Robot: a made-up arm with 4 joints.
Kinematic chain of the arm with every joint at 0, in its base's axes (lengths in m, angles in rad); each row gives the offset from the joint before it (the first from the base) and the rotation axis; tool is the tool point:
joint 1: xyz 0 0 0.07 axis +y
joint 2: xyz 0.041 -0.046 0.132 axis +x
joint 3: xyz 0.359 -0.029 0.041 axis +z
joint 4: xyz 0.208 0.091 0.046 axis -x
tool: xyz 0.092 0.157 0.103
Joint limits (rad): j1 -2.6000..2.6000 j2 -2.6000..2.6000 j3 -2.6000..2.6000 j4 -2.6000..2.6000
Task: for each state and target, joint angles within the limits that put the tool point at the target. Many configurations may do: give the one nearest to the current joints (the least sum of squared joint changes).
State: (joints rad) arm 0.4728 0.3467 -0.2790 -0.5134
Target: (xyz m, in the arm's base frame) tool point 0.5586 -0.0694 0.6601
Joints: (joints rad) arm -0.2504 0.5845 0.0765 -0.6523
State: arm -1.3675 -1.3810 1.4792 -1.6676
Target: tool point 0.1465 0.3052 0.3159
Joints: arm -0.9980 -1.1524 1.7704 -1.1801
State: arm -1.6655 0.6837 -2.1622 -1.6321
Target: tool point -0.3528 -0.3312 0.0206
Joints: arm -2.2307 0.2592 -2.3678 -1.5688
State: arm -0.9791 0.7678 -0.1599 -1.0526
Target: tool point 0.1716 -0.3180 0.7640
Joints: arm -1.0513 0.9189 -0.3112 -1.4558
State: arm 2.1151 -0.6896 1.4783 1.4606
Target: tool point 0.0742 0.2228 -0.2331
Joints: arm 1.1986 -0.3294 1.2849 1.6413
